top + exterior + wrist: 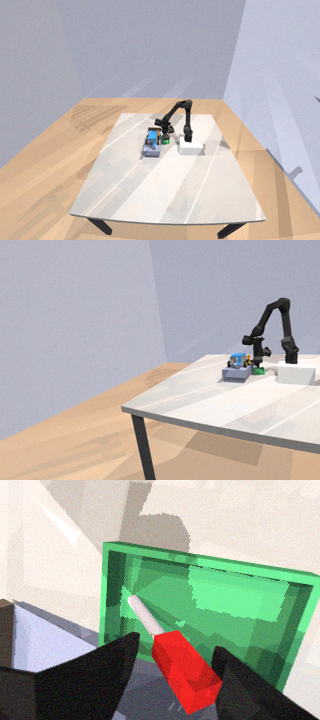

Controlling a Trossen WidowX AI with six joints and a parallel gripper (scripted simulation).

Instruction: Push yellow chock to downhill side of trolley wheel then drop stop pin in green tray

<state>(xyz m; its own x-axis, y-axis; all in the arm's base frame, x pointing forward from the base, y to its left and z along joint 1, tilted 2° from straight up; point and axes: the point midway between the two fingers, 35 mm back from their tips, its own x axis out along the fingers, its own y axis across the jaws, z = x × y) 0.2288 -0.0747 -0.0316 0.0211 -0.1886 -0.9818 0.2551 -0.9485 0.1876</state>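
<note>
My gripper tip is 1 cm to the left of the red-headed stop pin. From my gripper tip the other things lie so: yellow chock 6 cm ahead, 4 cm above, 2 cm to the left; then trolley 11 cm to the left, 10 cm ahead, 7 cm above; then grey ramp block 11 cm to the left, 10 cm ahead.
</note>
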